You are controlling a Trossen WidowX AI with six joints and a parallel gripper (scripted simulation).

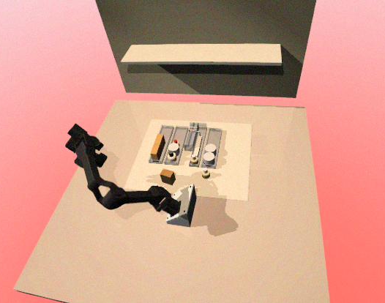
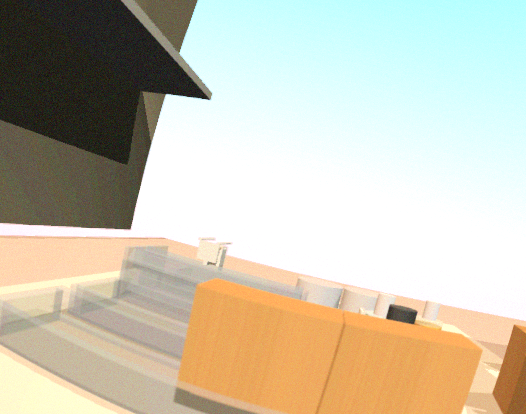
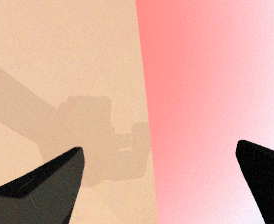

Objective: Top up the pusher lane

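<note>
Right now my gripper tip is 26 cm short of the white pusher plate, 49 cm to the left of it and 17 cm above it. Also, from my gripper tip: shelf 65 cm ahead, 53 cm to the right, 15 cm above.
</note>
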